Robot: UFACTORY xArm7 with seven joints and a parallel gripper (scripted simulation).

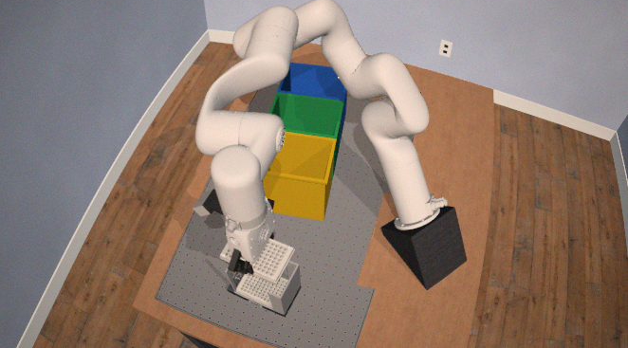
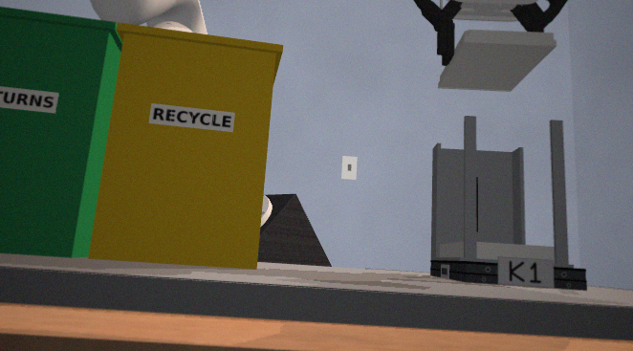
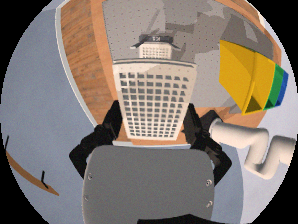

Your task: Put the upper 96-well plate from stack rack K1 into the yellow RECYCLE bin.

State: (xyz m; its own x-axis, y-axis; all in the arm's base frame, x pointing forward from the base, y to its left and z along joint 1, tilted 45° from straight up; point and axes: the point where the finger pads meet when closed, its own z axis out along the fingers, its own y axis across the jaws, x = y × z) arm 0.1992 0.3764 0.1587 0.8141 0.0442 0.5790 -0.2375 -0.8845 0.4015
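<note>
Right now my hand is 29 cm to the left of the yellow bin, 15 cm above it and 3 cm past it. Round my hand: green bin: 42 cm to the right, 15 cm below, 3 cm behind; then blue bin: 55 cm to the right, 15 cm below, 4 cm behind; then K1 sign: 23 cm below, 9 cm ahead, 2 cm to the right.
</note>
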